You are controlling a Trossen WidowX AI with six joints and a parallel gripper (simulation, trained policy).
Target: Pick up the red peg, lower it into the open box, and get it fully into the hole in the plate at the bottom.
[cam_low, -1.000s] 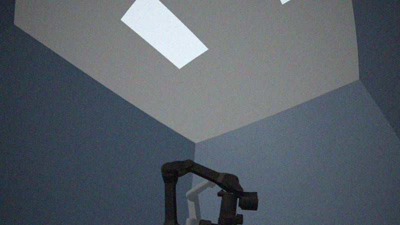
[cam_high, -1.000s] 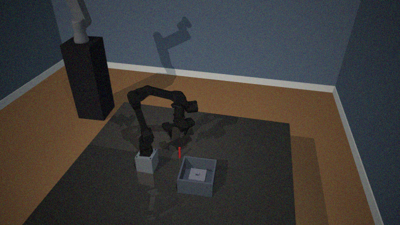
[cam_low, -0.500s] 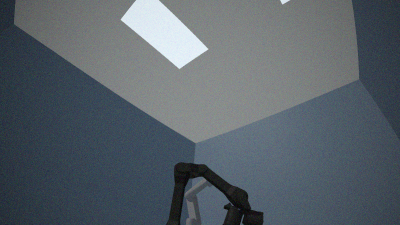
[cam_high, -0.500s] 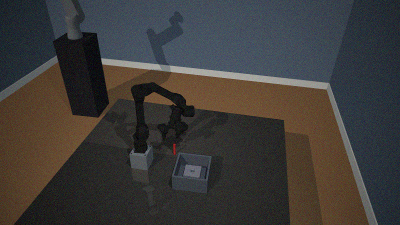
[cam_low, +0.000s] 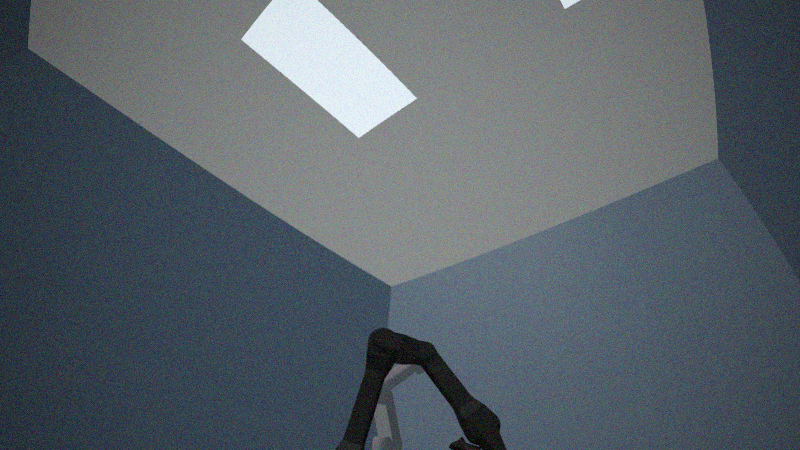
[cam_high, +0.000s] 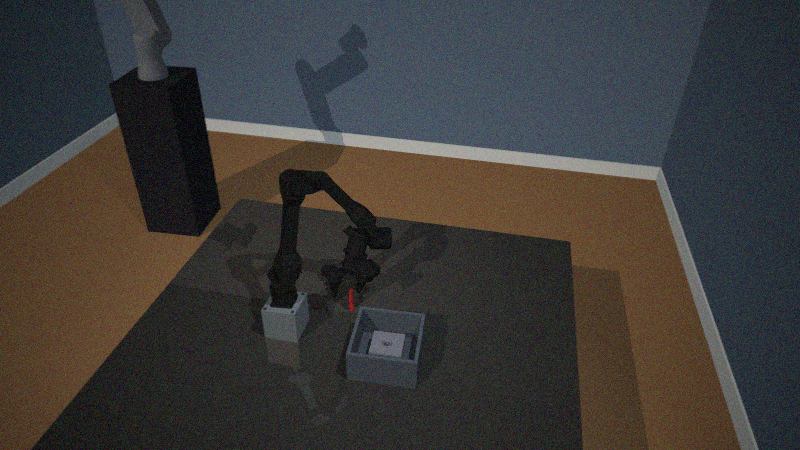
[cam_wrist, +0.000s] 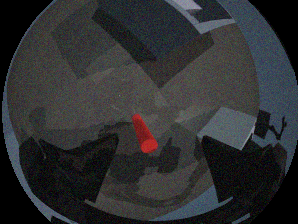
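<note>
My gripper tip is 30 mm above the red peg, 10 mm to the right of it and 10 mm short of it. From my gripper tip the other things lie so: grey box (170 mm to the right, 150 mm ahead, 40 mm below); then light plate (170 mm to the right, 150 mm ahead, 20 mm below).
</note>
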